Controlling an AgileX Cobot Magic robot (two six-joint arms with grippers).
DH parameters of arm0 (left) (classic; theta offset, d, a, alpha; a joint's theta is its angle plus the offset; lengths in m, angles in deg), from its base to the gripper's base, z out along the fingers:
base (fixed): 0 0 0 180
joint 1: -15.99 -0.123 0 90
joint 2: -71.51 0 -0.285 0
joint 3: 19.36 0 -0.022 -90
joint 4: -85.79 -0.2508 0 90
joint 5: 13.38 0 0.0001 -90
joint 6: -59.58 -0.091 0 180
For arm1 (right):
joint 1: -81.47 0.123 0 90
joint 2: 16.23 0 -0.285 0
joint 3: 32.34 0 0.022 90
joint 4: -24.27 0.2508 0 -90
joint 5: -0.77 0 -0.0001 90
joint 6: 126.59 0.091 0 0
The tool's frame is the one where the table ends.
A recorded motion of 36 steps. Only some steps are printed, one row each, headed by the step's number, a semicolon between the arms.
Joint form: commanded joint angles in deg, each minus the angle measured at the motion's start. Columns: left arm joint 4, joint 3, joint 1, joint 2, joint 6, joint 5; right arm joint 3, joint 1, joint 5, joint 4, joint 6, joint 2.
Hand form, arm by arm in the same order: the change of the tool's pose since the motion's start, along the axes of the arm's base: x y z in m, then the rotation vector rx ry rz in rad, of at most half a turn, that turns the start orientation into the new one. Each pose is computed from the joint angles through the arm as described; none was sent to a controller.
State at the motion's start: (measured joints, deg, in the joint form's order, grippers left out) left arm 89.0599 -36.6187 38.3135 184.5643 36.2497 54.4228; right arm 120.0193 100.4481 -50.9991 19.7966 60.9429 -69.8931
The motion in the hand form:
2: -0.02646 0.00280 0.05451 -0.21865 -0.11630 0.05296; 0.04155 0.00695 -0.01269 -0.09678 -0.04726 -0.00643
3: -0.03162 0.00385 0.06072 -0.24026 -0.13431 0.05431; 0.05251 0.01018 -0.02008 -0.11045 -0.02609 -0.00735
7: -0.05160 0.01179 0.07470 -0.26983 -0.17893 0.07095; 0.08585 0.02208 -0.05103 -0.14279 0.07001 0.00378
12: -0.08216 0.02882 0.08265 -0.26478 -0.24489 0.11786; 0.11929 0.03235 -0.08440 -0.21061 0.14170 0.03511
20: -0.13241 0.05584 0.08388 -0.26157 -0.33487 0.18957; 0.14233 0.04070 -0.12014 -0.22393 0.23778 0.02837
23: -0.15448 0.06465 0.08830 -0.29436 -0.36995 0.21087; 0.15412 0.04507 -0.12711 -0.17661 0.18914 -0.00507
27: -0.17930 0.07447 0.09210 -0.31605 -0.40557 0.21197; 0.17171 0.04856 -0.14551 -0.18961 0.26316 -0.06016
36: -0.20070 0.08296 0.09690 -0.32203 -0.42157 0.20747; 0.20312 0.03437 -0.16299 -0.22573 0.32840 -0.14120
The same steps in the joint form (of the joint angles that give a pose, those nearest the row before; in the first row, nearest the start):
2: 8.51 1.13 -0.70 -8.57 1.68 -3.67; -0.15 0.01 9.08 -7.26 1.62 -8.25
3: 9.25 1.78 -0.70 -9.97 1.68 -4.36; -0.15 0.01 10.34 -8.06 2.24 -10.98
7: 9.41 5.28 -0.70 -15.04 2.63 -5.94; -0.15 0.01 13.84 -8.61 2.98 -20.32
12: 6.37 12.51 -0.70 -22.92 5.55 -8.92; 0.93 0.02 17.60 -11.23 2.98 -30.29
20: 1.70 24.16 -0.70 -35.49 10.46 -12.83; 1.87 0.02 19.73 -11.69 4.95 -38.99
23: 1.70 27.47 -0.70 -40.75 11.95 -13.58; 2.12 0.02 25.02 -14.24 10.36 -41.46
27: 1.70 30.59 -0.70 -46.47 12.22 -13.36; 5.38 0.02 22.84 -16.23 14.94 -47.46
36: 1.56 31.90 -0.70 -50.95 12.22 -11.16; 11.38 -3.41 19.81 -18.06 16.45 -54.92

